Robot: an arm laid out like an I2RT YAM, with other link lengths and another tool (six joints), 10 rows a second.
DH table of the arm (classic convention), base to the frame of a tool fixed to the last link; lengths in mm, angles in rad. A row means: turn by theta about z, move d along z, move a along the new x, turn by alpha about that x. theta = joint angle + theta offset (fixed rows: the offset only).
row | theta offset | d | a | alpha
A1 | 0 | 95.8 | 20.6 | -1.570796
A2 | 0 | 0 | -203.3 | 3.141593
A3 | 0.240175 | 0 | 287.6 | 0
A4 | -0.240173 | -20 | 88.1 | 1.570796
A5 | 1.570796 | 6.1 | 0 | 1.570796
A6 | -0.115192 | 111 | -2.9 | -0.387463
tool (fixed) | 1.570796 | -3.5 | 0 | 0
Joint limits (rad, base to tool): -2.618..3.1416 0..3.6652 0..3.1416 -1.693..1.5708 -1.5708..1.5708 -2.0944..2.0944
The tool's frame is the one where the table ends.
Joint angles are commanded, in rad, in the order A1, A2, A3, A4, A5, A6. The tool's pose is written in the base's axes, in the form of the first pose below.
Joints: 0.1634, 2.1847, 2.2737, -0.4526, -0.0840, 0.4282
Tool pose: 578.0 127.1 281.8; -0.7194 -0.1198 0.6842; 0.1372 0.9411 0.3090; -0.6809 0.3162 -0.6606
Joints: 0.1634, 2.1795, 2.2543, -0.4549, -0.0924, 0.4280
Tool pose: 577.0 127.8 275.6; -0.7318 -0.1219 0.6706; 0.1316 0.9401 0.3145; -0.6687 0.3183 -0.6719
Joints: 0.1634, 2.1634, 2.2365, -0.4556, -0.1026, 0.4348
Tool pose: 574.0 128.4 276.6; -0.7358 -0.1269 0.6652; 0.1327 0.9362 0.3255; -0.6641 0.3278 -0.6720
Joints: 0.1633, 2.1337, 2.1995, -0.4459, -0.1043, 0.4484
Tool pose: 569.8 127.8 278.4; -0.7361 -0.1232 0.6656; 0.1441 0.9322 0.3319; -0.6614 0.3402 -0.6684
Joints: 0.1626, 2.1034, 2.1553, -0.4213, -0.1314, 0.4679
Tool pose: 565.8 129.7 279.9; -0.7362 -0.1407 0.6620; 0.1504 0.9197 0.3627; -0.6599 0.3665 -0.6559
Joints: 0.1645, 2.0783, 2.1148, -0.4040, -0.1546, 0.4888
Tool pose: 561.8 132.6 278.7; -0.7423 -0.1533 0.6523; 0.1563 0.9071 0.3909; -0.6516 0.3921 -0.6493
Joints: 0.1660, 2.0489, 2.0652, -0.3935, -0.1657, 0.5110
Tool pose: 556.9 133.8 274.3; -0.7539 -0.1499 0.6397; 0.1675 0.8976 0.4077; -0.6353 0.4145 -0.6516
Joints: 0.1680, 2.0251, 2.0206, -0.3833, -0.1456, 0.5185
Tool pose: 553.7 132.2 268.7; -0.7578 -0.1276 0.6399; 0.1805 0.9014 0.3936; -0.6270 0.4138 -0.6600
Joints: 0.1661, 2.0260, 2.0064, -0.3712, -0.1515, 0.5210
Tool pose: 554.7 131.9 263.8; -0.7608 -0.1283 0.6362; 0.1810 0.8994 0.3978; -0.6232 0.4178 -0.6611
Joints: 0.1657, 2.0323, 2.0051, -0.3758, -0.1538, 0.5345
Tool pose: 555.3 132.0 259.0; -0.7702 -0.1183 0.6268; 0.1902 0.8953 0.4028; -0.6088 0.4294 -0.6670
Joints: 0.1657, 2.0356, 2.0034, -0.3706, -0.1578, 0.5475
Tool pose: 556.1 132.5 257.4; -0.7723 -0.1154 0.6247; 0.1991 0.8899 0.4105; -0.6032 0.4414 -0.6643
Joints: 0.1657, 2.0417, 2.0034, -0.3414, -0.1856, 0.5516
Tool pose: 558.3 135.9 259.5; -0.7650 -0.1456 0.6273; 0.1913 0.8787 0.4373; -0.6149 0.4546 -0.6444
